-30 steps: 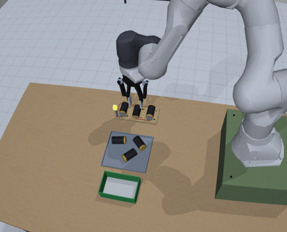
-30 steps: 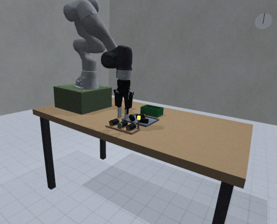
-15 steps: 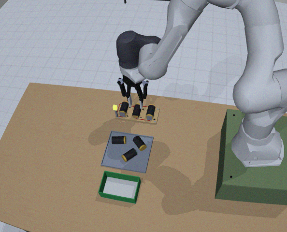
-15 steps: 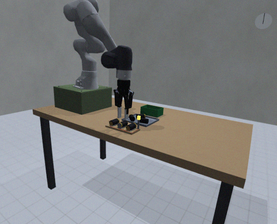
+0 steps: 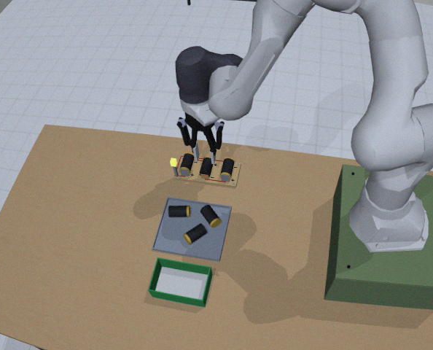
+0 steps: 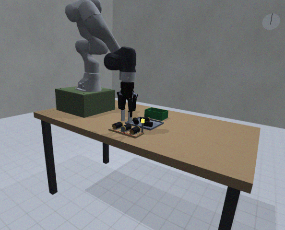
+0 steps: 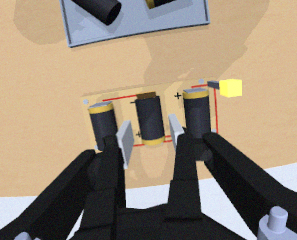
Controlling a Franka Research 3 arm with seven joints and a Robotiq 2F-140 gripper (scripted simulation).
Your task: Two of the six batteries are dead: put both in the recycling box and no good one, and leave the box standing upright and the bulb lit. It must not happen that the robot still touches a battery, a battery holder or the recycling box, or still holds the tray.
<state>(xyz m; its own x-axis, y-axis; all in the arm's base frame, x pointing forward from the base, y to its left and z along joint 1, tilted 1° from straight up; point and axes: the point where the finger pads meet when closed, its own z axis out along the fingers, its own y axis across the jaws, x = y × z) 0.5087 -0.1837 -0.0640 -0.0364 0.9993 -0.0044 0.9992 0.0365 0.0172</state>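
Now: hand 9 cm above the holder board. The rest, counted from my hand: bulb 9 cm ahead, 4 cm to the left, 2 cm below; then grey bulb post 9 cm ahead, 4 cm to the left, 6 cm below; then tray 1 cm behind, 21 cm to the left, 9 cm below.
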